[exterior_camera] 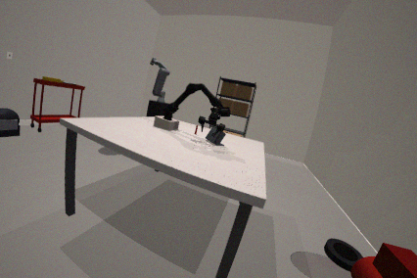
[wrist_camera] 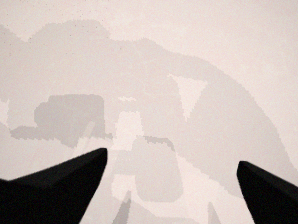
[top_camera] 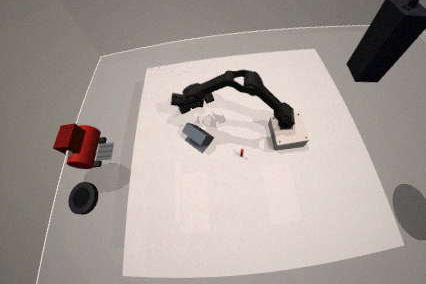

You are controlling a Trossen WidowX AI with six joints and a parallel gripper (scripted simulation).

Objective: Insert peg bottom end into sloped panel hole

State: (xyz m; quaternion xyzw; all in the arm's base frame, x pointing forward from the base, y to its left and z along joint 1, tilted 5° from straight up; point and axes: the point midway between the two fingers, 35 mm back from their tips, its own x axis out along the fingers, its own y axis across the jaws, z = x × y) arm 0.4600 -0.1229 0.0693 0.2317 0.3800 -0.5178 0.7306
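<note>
My gripper tip is now 280 mm to the right of the red round peg, 240 mm past it and 30 mm above it. Also, from my gripper tip: sloped panel (190 mm to the left, 30 mm below, 20 mm behind).
</note>
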